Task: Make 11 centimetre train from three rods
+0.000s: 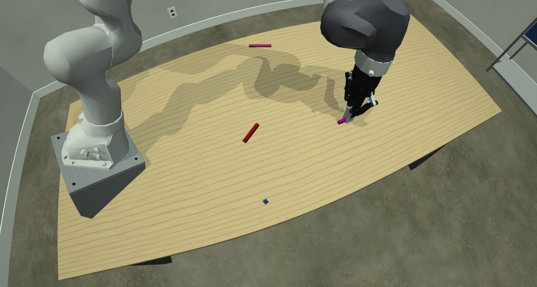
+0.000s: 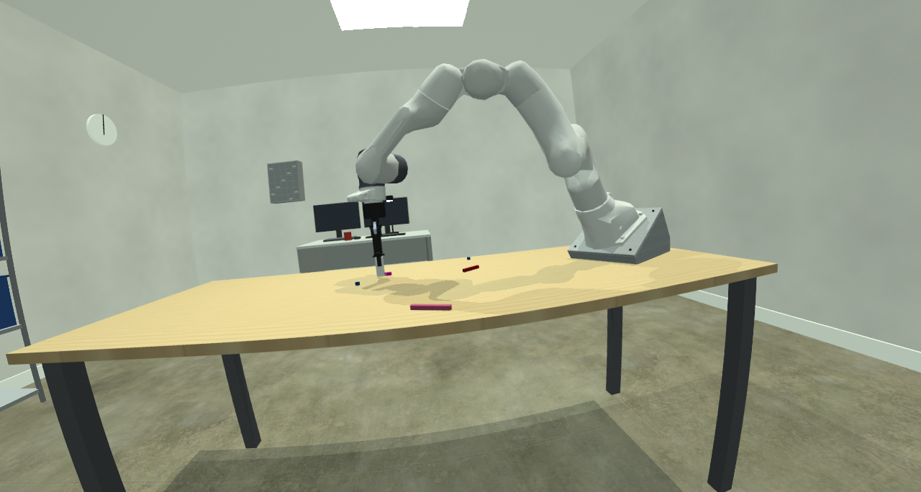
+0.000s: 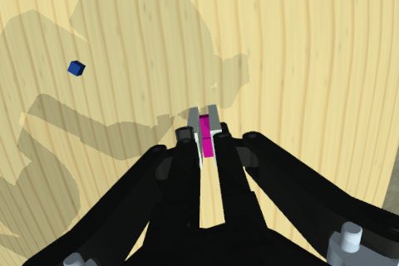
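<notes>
Right now the red rod is 300 mm behind my hand, 60 mm to the left of it and 30 mm below it. Also, from my hand: pink rod: 150 mm behind, 430 mm to the left, 30 mm below.
</notes>
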